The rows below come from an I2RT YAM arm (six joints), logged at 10 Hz.
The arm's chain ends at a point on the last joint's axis. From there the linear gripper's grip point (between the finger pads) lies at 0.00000 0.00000 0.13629 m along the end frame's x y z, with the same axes.
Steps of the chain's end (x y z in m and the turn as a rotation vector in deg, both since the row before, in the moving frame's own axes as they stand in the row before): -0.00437, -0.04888, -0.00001, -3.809, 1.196, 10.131; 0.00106, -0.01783, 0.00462, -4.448, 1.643, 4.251; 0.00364, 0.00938, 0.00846, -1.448, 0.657, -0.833; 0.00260, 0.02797, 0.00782, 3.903, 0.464, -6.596; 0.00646, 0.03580, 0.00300, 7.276, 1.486, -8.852
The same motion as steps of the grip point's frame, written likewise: -0.00234, -0.03962, -0.00034, -3.809, 1.196, 10.131; 0.00457, -0.00713, 0.00415, -4.448, 1.643, 4.251; 0.00523, 0.01281, 0.00841, -1.448, 0.657, -0.833; 0.00317, 0.01865, 0.00750, 3.903, 0.464, -6.596; 0.00864, 0.01834, 0.00186, 7.276, 1.486, -8.852
